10 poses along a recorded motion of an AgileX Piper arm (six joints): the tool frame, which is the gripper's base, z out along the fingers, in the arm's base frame.
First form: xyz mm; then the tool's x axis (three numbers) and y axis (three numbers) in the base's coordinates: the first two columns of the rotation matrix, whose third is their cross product.
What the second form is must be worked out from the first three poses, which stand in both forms.
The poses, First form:
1: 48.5 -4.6 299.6 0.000 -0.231 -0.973 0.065 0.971 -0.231
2: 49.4 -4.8 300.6 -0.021 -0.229 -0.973 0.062 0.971 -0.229
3: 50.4 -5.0 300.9 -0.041 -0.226 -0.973 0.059 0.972 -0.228
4: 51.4 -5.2 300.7 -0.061 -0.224 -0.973 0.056 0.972 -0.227
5: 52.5 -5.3 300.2 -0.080 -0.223 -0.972 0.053 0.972 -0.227
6: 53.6 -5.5 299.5 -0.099 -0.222 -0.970 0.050 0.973 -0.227
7: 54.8 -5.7 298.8 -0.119 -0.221 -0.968 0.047 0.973 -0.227
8: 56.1 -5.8 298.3 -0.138 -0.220 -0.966 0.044 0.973 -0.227
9: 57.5 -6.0 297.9 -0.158 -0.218 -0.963 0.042 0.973 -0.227
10: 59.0 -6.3 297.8 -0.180 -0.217 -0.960 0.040 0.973 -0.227
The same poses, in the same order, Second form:
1:
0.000 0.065 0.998 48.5
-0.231 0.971 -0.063 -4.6
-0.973 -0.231 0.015 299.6
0 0 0 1

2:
-0.021 0.062 0.997 49.4
-0.229 0.971 -0.065 -4.8
-0.973 -0.229 -0.006 300.6
0 0 0 1

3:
-0.041 0.059 0.997 50.4
-0.226 0.972 -0.067 -5.0
-0.973 -0.228 -0.027 300.9
0 0 0 1

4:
-0.061 0.056 0.997 51.4
-0.224 0.972 -0.068 -5.2
-0.973 -0.227 -0.047 300.7
0 0 0 1

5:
-0.080 0.053 0.995 52.5
-0.223 0.972 -0.070 -5.3
-0.972 -0.227 -0.066 300.2
0 0 0 1

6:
-0.099 0.050 0.994 53.6
-0.222 0.973 -0.071 -5.5
-0.970 -0.227 -0.085 299.5
0 0 0 1

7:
-0.119 0.047 0.992 54.8
-0.221 0.973 -0.073 -5.7
-0.968 -0.227 -0.105 298.8
0 0 0 1

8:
-0.138 0.044 0.990 56.1
-0.220 0.973 -0.074 -5.8
-0.966 -0.227 -0.125 298.3
0 0 0 1

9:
-0.158 0.042 0.986 57.5
-0.218 0.973 -0.076 -6.0
-0.963 -0.227 -0.145 297.9
0 0 0 1

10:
-0.180 0.040 0.983 59.0
-0.217 0.973 -0.079 -6.3
-0.960 -0.227 -0.166 297.8
0 0 0 1

